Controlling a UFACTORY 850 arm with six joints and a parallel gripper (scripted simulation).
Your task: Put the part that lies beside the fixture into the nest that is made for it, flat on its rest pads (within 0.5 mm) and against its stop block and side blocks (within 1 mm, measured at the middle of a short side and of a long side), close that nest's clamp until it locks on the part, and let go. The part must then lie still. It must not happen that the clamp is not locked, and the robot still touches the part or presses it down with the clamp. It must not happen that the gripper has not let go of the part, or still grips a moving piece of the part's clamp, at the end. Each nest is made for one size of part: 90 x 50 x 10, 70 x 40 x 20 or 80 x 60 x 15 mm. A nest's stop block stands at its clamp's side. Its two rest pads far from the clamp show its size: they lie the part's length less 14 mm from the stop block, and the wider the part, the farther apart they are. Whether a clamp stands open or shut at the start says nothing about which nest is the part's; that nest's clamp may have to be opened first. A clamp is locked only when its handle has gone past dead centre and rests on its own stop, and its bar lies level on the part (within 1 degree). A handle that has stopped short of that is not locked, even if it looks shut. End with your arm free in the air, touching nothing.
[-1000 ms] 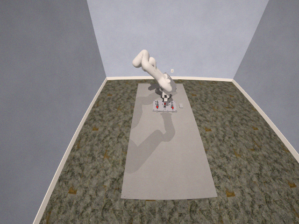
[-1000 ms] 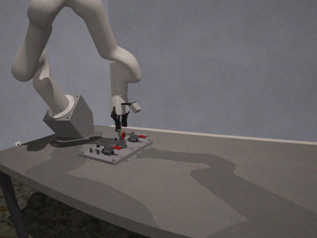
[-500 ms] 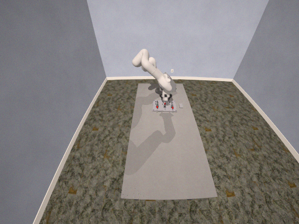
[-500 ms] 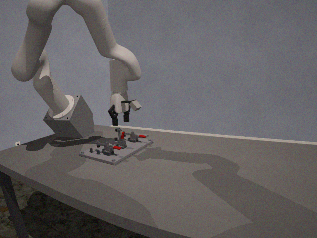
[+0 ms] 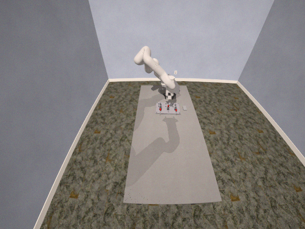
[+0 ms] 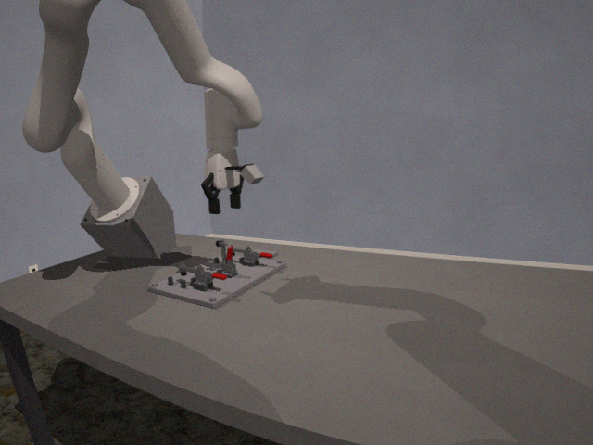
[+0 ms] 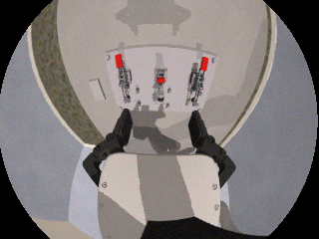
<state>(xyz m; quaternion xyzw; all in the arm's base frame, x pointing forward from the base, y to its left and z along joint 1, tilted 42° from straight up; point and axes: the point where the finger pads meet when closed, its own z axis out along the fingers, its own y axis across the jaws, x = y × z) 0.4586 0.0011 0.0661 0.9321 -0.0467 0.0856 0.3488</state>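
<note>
The part lies 260 mm to the left of my hand, 200 mm below it and 10 mm behind it. Round my hand: fixture plate: 200 mm below, 30 mm behind.
</note>
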